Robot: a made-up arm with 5 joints.
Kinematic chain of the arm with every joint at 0, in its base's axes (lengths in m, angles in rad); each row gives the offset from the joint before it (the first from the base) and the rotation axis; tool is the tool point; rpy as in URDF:
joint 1: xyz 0 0 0.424 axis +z
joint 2: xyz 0 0 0 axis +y
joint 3: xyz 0.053 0 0.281 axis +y
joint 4: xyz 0.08 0 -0.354 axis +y
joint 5: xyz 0.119 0 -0.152 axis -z
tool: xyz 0 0 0 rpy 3.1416 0 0
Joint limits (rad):
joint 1: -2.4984..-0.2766
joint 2: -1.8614..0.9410
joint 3: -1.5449..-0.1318
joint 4: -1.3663..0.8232
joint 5: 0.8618..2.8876
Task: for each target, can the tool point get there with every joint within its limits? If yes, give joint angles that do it. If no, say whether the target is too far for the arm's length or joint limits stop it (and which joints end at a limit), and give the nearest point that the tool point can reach.
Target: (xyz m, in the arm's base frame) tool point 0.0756 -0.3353 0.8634
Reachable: yes | joints -1.3489 -0.2965 -0.9489 -1.1586 1.2828
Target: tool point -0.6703 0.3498 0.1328
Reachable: no: joint limits stop it (at a limit: joint 2, joint 3, joint 4) | nearest point -0.5309 0.2770 0.5871 | short by 0.481 m
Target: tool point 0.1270 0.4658 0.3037
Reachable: no: joint limits stop it (at a limit: joint 2, joint 3, joint 4) | nearest point 0.1575 0.5777 0.5871 | short by 0.306 m
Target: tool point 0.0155 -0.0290 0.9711
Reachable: yes | joints -1.0806 -1.1020 -0.7874 -0.8580 1.1003
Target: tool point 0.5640 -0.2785 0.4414
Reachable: yes | joints -0.4587 0.2742 -1.1935 0.4844 1.5686
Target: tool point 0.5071 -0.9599 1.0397
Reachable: no: too far | nearest point 0.2976 -0.5634 0.7854 | short by 0.516 m
